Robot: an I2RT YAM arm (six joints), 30 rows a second.
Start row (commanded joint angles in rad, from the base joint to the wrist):
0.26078 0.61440 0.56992 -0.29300 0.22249 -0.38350
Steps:
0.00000 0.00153 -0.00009 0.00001 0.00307 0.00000
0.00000 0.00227 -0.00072 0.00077 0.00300 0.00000
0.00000 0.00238 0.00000 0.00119 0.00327 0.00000
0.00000 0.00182 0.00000 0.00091 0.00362 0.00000
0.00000 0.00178 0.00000 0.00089 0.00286 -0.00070
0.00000 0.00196 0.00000 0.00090 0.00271 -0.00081
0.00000 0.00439 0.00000 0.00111 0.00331 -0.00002
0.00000 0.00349 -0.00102 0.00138 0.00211 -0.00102
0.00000 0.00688 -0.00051 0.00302 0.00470 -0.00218
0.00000 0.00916 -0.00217 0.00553 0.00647 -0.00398
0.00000 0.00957 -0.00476 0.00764 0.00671 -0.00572
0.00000 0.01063 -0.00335 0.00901 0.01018 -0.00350
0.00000 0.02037 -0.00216 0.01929 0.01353 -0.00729
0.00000 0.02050 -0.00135 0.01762 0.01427 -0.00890
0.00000 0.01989 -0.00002 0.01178 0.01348 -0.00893
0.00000 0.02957 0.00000 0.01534 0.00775 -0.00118
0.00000 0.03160 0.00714 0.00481 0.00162 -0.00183
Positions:
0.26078 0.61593 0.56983 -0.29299 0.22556 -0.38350
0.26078 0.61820 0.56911 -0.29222 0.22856 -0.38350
0.26078 0.62058 0.56911 -0.29103 0.23183 -0.38350
0.26078 0.62240 0.56911 -0.29012 0.23545 -0.38350
0.26078 0.62418 0.56911 -0.28923 0.23831 -0.38420
0.26078 0.62614 0.56911 -0.28833 0.24102 -0.38501
0.26078 0.63053 0.56911 -0.28722 0.24433 -0.38503
0.26078 0.63402 0.56809 -0.28584 0.24644 -0.38605
0.26078 0.64090 0.56758 -0.28282 0.25114 -0.38823
0.26078 0.65006 0.56541 -0.27729 0.25761 -0.39221
0.26078 0.65963 0.56065 -0.26965 0.26432 -0.39793
0.26078 0.67026 0.55730 -0.26064 0.27450 -0.40143
0.26078 0.69063 0.55514 -0.24135 0.28803 -0.40872
0.26078 0.71113 0.55379 -0.22373 0.30230 -0.41762
0.26078 0.73102 0.55377 -0.21195 0.31578 -0.42655
0.26078 0.76059 0.55377 -0.19661 0.32353 -0.42773
0.26078 0.79219 0.56091 -0.19180 0.32515 -0.42956

